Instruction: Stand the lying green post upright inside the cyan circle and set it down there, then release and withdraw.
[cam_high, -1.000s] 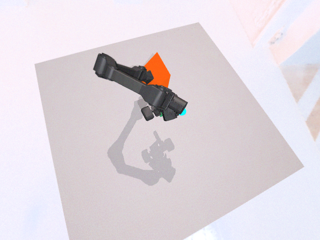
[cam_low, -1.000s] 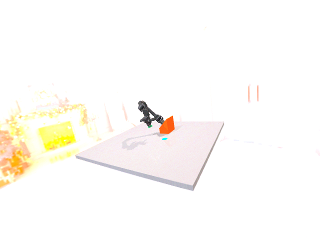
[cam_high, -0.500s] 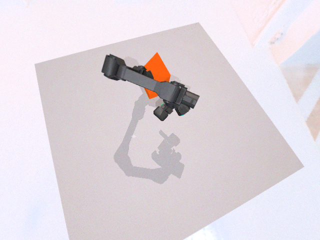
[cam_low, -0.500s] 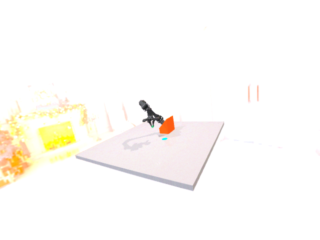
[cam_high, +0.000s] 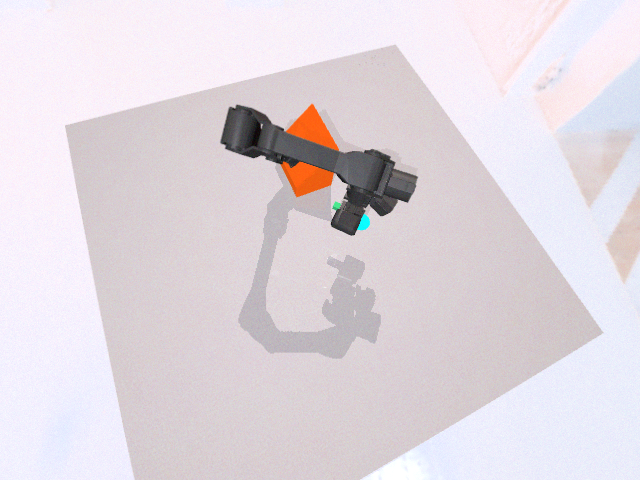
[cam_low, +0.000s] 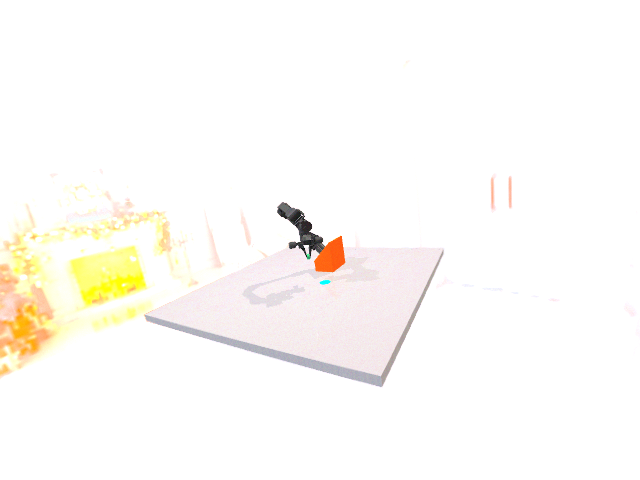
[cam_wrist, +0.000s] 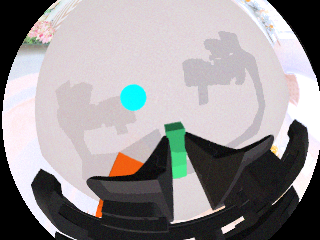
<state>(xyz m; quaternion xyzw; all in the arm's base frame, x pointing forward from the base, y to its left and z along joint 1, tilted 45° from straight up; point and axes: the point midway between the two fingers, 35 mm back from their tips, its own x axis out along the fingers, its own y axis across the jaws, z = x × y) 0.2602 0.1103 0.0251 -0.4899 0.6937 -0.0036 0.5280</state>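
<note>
My gripper tip is now 150 mm above the cyan circle, 70 mm to the right of it and 20 mm past it. From my gripper tip the other things lie so: green post 20 mm behind, 10 mm to the right.
</note>
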